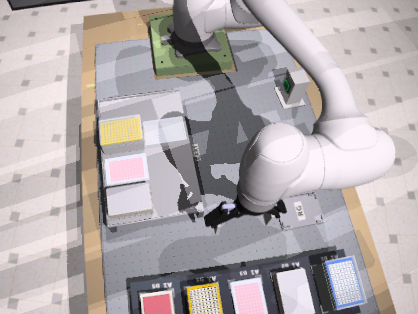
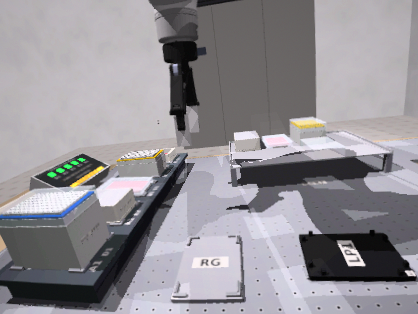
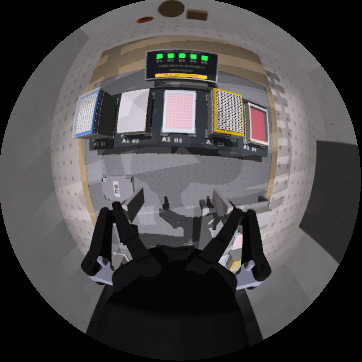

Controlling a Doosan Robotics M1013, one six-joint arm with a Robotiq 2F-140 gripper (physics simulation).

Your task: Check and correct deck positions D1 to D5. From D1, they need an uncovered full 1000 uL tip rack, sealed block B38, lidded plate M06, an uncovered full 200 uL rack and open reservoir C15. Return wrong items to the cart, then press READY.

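Places are measured from the arm's base along level axes (x right, y ahead, z up), in millimetres.
Where they show: gripper, between the fingertips: [image 1: 241,224] [image 2: 190,138] [image 3: 177,195]; arm's base, origin of its link: [image 1: 193,38].
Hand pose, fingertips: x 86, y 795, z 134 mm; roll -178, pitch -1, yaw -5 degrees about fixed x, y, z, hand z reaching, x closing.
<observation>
Each offset is from my fingertips to the top centre of the thing. "spot": to the spot under its first point.
My gripper [image 1: 242,223] [image 2: 181,122] [image 3: 177,195] is open and empty, high above the table between deck and cart. On the deck, a blue-rimmed rack {dx -228, dy +222, dz -20 mm} [image 1: 345,282] [image 2: 47,204] [image 3: 89,114] sits at D1, a white-topped block {dx -105, dy +207, dz -81 mm} [image 1: 295,292] [image 2: 117,206] [image 3: 134,111] at D2, a pink plate {dx +19, dy +195, dz -101 mm} [image 1: 248,297] [image 2: 125,185] [image 3: 179,111] at D3, a yellow-rimmed rack with dark gaps {dx +142, dy +177, dz -59 mm} [image 1: 204,299] [image 2: 141,155] [image 3: 228,112] at D4, and a red reservoir {dx +265, dy +162, dz -92 mm} [image 1: 157,304] [image 3: 258,124] at D5. The cart {spot: dx +143, dy -511, dz -113 mm} [image 1: 150,102] [image 2: 360,145] holds another yellow rack {dx +257, dy -386, dz -42 mm} [image 1: 121,131] [image 2: 307,127], pink plate {dx +265, dy -278, dz -96 mm} [image 1: 126,168] [image 2: 276,140] and white-topped block {dx +273, dy -170, dz -71 mm} [image 1: 129,199] [image 2: 246,141].
A panel {spot: dx +29, dy +341, dz -50 mm} [image 2: 70,169] [image 3: 182,65] behind the deck shows several green lamps and a yellow bar. The RG pad {dx -237, dy -28, dz -159 mm} [image 1: 290,223] [image 2: 210,285] [image 3: 107,187] and black LP1 pad {spot: dx -292, dy -196, dz -155 mm} [image 2: 325,270] lie on the table. A grey box {dx -377, dy -461, dz -43 mm} [image 1: 298,87] with a green face stands near the table's edge.
</observation>
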